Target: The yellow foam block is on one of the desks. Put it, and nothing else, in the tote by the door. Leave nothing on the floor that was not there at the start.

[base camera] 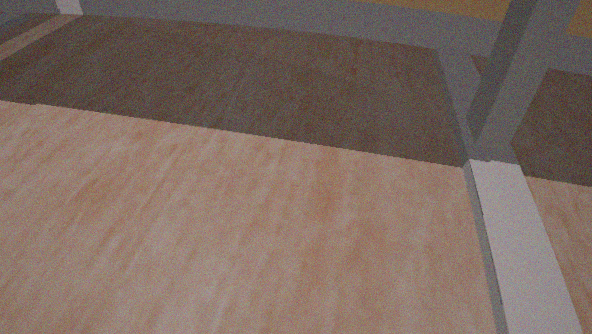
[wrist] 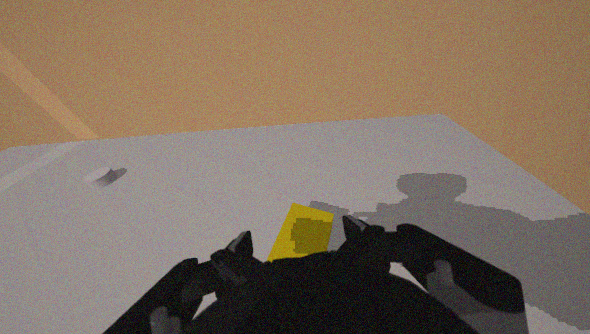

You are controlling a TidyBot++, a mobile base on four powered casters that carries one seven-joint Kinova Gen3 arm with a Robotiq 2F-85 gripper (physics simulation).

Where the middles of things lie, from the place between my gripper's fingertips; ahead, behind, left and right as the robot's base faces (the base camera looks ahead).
Scene:
I see my gripper 80 mm above the yellow foam block [wrist: 306, 230] and 20 mm short of it.

